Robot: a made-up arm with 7 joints. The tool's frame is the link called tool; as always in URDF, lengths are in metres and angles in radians. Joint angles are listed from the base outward.
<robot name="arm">
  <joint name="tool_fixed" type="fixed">
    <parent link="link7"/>
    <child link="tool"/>
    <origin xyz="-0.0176 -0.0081 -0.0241" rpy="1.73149 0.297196 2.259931"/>
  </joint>
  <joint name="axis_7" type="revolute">
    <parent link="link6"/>
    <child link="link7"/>
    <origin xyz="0.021 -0.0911 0.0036" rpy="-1.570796 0 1.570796"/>
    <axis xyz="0 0 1"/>
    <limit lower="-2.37" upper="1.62"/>
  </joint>
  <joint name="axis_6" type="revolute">
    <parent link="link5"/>
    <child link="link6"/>
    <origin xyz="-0.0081 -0.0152 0.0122" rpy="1.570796 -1.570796 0"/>
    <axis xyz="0 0 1"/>
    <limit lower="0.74" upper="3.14"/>
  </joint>
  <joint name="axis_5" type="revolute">
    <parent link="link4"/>
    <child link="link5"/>
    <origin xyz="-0.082 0.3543 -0.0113" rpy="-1.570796 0 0"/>
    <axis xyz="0 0 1"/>
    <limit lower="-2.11" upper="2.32"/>
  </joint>
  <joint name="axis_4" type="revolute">
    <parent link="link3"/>
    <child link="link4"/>
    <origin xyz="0.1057 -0.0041 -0.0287" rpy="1.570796 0 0"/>
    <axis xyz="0 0 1"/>
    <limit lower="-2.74" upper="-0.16"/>
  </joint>
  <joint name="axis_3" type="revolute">
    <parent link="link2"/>
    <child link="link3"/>
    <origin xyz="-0.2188 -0.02 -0.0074" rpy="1.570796 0 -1.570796"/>
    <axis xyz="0 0 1"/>
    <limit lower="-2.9" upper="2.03"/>
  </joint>
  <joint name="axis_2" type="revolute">
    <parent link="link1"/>
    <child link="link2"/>
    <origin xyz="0.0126 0.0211 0.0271" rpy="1.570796 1.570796 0"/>
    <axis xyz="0 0 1"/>
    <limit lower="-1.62" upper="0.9"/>
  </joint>
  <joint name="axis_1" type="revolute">
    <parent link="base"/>
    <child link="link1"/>
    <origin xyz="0.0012 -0.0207 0.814" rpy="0 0 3.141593"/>
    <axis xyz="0 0 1"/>
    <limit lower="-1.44" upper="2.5"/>
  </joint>
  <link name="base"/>
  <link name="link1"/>
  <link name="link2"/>
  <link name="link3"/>
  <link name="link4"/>
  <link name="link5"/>
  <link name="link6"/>
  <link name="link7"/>
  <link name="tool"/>
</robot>
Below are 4 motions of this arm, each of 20 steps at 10 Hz.
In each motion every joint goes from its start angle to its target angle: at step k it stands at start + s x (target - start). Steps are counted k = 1, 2, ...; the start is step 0. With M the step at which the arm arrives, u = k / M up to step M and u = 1 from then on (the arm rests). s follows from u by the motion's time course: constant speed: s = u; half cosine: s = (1 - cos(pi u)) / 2; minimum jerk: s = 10 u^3 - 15 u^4 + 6 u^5.
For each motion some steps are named. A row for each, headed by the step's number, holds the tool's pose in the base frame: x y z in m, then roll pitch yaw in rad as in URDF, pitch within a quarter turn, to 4 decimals.
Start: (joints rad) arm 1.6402 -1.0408 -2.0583 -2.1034 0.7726 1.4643 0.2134
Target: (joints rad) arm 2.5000 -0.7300 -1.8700 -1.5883 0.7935 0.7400 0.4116
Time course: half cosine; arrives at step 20
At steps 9, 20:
9: 0.6043 -0.0011 0.7223 0.5474 -0.0467 0.3974
20: 0.5568 0.2911 0.9073 0.3522 -0.2303 1.2073

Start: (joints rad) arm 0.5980 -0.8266 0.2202 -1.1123 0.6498 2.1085 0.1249
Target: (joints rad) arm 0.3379 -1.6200 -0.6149 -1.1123 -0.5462 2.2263 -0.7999
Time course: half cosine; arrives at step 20
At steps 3, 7, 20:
3: -0.0812 -0.1060 1.5238 2.7192 -0.6180 -2.8595
7: -0.1803 -0.2204 1.4905 2.6051 -0.3321 2.9776
20: -0.4668 -0.4168 1.1975 2.4944 -0.4937 1.4277

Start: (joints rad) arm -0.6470 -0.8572 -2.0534 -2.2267 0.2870 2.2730 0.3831
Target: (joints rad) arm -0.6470 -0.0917 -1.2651 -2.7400 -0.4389 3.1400 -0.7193
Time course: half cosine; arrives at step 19
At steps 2, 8, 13, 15, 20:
2: -0.4931 -0.2628 0.6906 -0.3970 -0.1671 -2.6484
8: -0.4087 -0.3755 0.8219 -1.0044 -0.7478 -1.7609
13: -0.2177 -0.4545 0.8618 -1.8157 -0.4710 -0.3690
15: -0.1547 -0.4577 0.8481 -1.8566 -0.2960 -0.0553
20: -0.1032 -0.4508 0.8284 -1.8361 -0.1615 0.2083

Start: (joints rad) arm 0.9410 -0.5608 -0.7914 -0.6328 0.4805 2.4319 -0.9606
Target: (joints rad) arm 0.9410 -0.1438 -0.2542 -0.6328 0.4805 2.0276 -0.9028
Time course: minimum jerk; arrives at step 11
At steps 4, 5, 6, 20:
4: 0.0695 -0.2607 1.4734 2.6751 0.0209 2.4921
5: 0.0967 -0.2074 1.4924 2.7999 0.0392 2.5998
6: 0.1247 -0.1476 1.5065 2.9362 0.0408 2.7155
20: 0.1852 0.0064 1.5128 -3.0178 -0.0304 2.9856

